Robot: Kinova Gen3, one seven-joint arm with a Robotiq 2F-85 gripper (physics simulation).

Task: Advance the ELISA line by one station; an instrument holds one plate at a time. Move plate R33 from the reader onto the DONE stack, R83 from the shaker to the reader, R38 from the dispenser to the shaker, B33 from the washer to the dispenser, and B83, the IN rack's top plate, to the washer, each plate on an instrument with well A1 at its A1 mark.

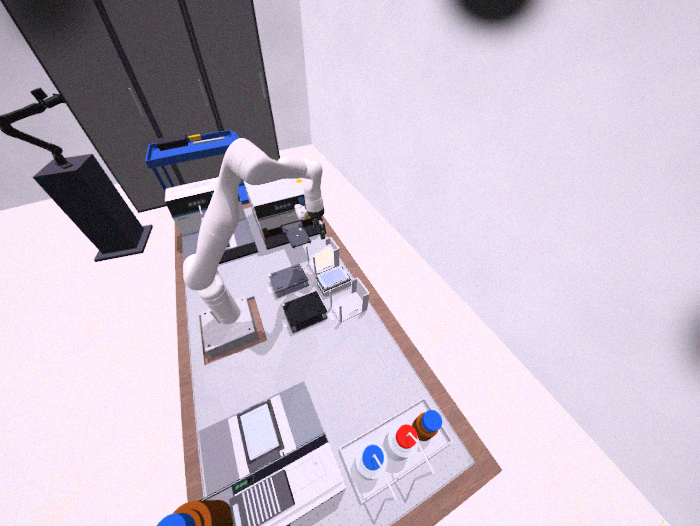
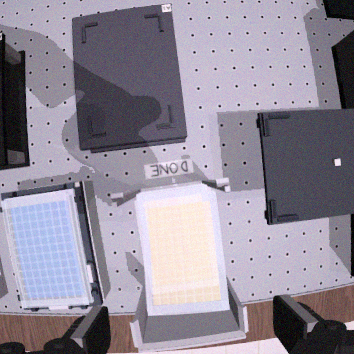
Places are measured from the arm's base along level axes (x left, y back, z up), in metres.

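Where they show: gripper, fingertip midpoint: point(image 1: 319, 232) point(image 2: 191, 319); arm's base at its link origin: point(image 1: 229, 314).
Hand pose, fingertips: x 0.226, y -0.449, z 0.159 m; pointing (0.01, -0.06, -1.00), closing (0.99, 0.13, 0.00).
Note:
Things, the pixels of their top centre, and the offset from my fingertips. "*": a spot on its surface instead. Level surfaces: height alone.
- DONE rack at its top centre: point(image 2: 181, 257) point(image 1: 319, 247) dx -0.003, dy +0.007, dz -0.088 m
- blue-welled plate at its top centre: point(image 2: 42, 252) point(image 1: 333, 275) dx -0.149, dy -0.021, dz -0.147 m
- dark grey pad at a spot on its surface: point(image 2: 125, 60) point(image 1: 285, 277) * dx -0.079, dy +0.198, dz -0.169 m
- dark platform at its top centre: point(image 1: 296, 233) dx +0.150, dy +0.100, dz -0.100 m
- black-topped unit at its top centre: point(image 1: 301, 307) dx -0.282, dy +0.151, dz -0.146 m
- white-walled rack at a spot on its surface: point(image 1: 361, 292) * dx -0.282, dy -0.117, dz -0.142 m
- large instrument at a spot on its surface: point(image 1: 305, 407) * dx -0.665, dy +0.206, dz -0.160 m
- tray at its surface level: dz -0.215 m
My gripper point(image 1: 322, 230) point(image 2: 191, 319) is open and empty, above the end of the DONE rack point(image 1: 337, 252) point(image 2: 185, 331). A cream-welled plate point(image 1: 324, 259) point(image 2: 184, 252) lies in that rack, below the fingers and apart from them. A blue-welled plate point(image 1: 333, 277) point(image 2: 46, 250) sits on a dark-framed holder beside the rack. A dark grey pad point(image 1: 288, 278) point(image 2: 125, 60) with a white A1 label holds no plate. A dark platform point(image 1: 295, 234) point(image 2: 310, 165) with a small white mark is bare. The plate codes are not legible.
A black-topped unit point(image 1: 304, 311) point(image 2: 15, 110) stands near a white-walled rack point(image 1: 361, 292). Boxy instruments point(image 1: 277, 208) stand at the far end. A large instrument point(image 1: 305, 407) and a tray point(image 1: 396, 480) with bottles are at the near end. Uprights flank the DONE rack's plate.

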